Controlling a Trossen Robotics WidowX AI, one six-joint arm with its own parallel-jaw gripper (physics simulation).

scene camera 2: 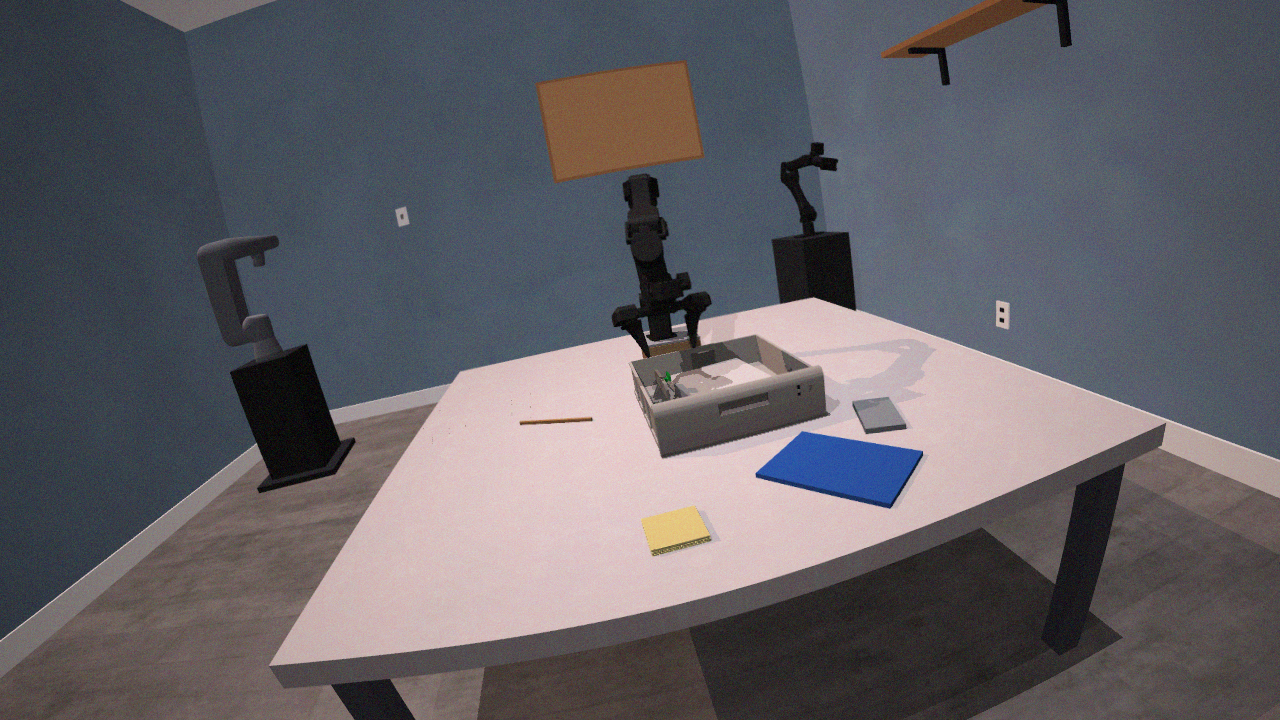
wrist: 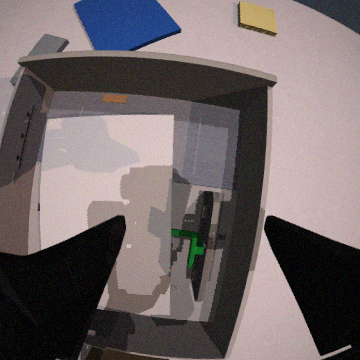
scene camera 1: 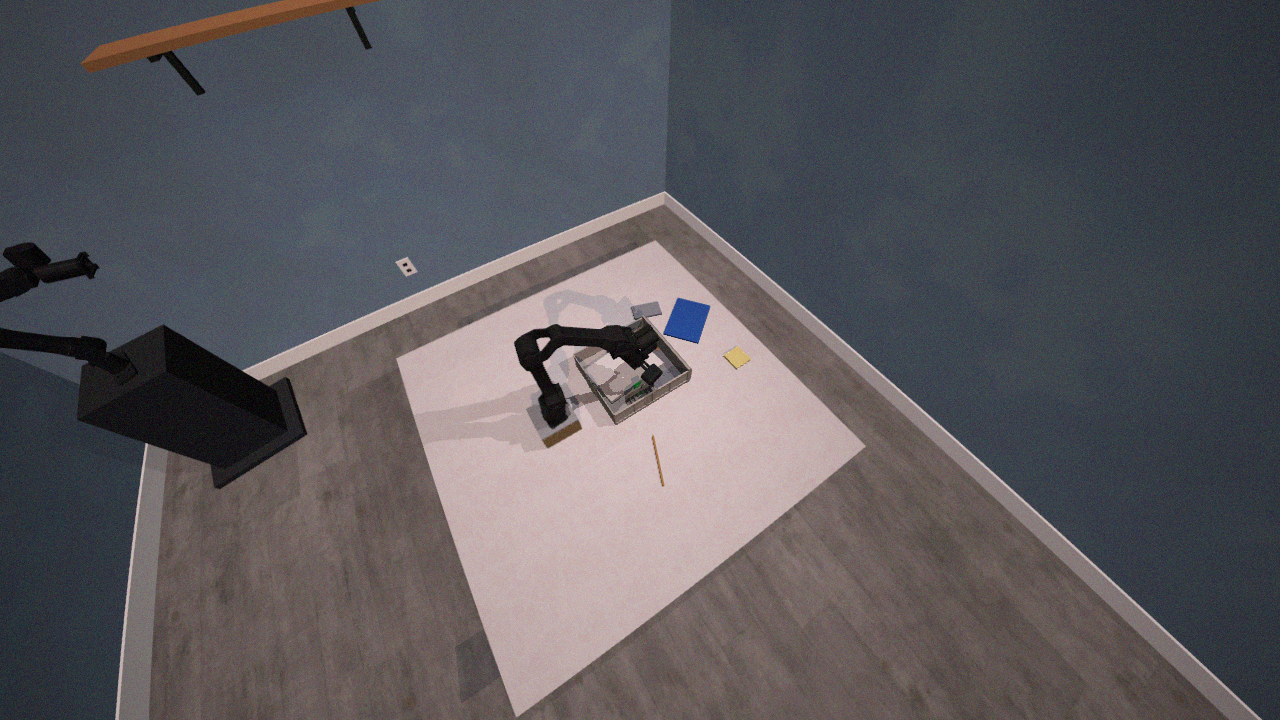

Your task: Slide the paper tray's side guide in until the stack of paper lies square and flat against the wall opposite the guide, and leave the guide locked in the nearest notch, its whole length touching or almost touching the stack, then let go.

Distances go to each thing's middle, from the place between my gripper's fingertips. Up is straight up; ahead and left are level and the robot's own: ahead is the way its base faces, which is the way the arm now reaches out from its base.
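My hand is 9 cm above the side guide (wrist: 202, 245), 4 cm past it and 1 cm to the left of it. Distances counted from my hand: blue book (scene camera 2: 871, 473), 13 cm below, 35 cm ahead, 12 cm to the left; white paper stack (scene camera 2: 732, 372), 10 cm below, 10 cm to the left, 2 cm behind; small grey block (scene camera 2: 876, 415), 13 cm below, 25 cm ahead, 28 cm to the left.
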